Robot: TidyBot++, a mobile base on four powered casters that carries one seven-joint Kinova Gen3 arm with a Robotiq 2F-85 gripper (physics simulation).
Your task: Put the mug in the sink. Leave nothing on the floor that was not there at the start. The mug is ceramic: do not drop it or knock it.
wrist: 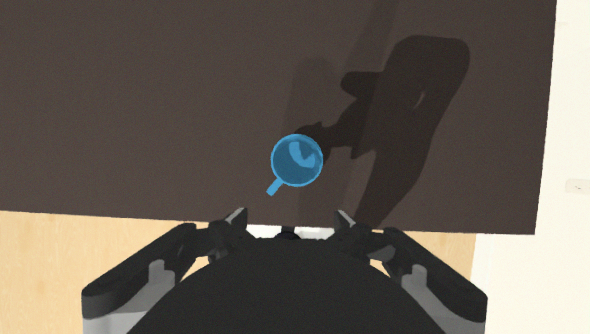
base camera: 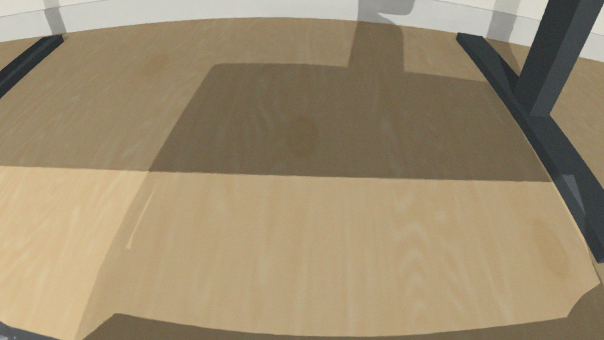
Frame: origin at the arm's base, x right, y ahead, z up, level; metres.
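Seen in the pictures: gripper, fingertip midpoint: (wrist: 290, 218).
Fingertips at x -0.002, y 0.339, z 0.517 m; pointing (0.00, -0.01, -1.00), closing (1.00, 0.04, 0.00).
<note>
A point is followed by its place in that frame.
A blue mug (wrist: 297, 160) @(x 0.007, y 0.399, z 0.332 m) stands upright on a dark table top (wrist: 150, 100) @(x -0.323, y 0.506, z 0.324 m) in the wrist view, its opening facing the camera and its handle pointing to the lower left. It stands near the table's front edge. My gripper (wrist: 290, 218) @(x -0.002, y 0.339, z 0.517 m) is open, with its two fingertips wide apart and nothing between them. In the wrist view the fingertips show below the mug, and they do not touch it. How high the gripper is above the table top is hard to tell. The sink does not show in either view.
In the base camera view, dark table legs (base camera: 557, 60) @(x 0.436, y 0.596, z -0.247 m) and floor bars (base camera: 30, 62) @(x -0.753, y 0.798, z -0.377 m) stand at the right and left on the wooden floor (base camera: 325, 240) @(x 0.029, y 0.335, z -0.396 m). A pale wall runs behind. In the wrist view the table's right edge lies beside a pale surface (wrist: 570, 125) @(x 1.407, y 0.683, z -0.064 m).
</note>
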